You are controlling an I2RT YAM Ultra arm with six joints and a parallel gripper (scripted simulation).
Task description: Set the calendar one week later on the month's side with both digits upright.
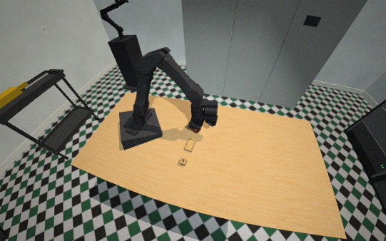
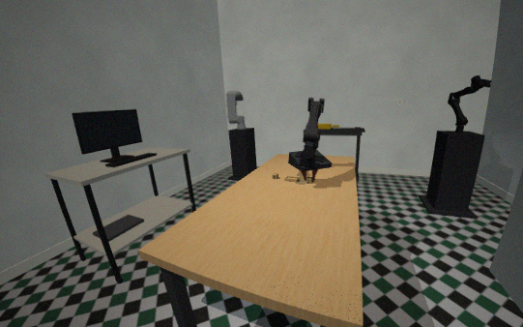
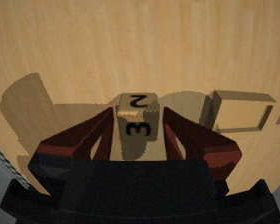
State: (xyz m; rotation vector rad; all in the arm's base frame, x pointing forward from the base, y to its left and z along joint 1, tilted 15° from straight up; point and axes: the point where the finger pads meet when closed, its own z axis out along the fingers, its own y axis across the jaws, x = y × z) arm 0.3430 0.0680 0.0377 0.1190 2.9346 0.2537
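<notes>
The wooden tray lies 1 cm behind my hand, 11 cm to the right of it and 1 cm below it. Also, from my hand: wooden cube (1 cm behind, 21 cm to the right).
</notes>
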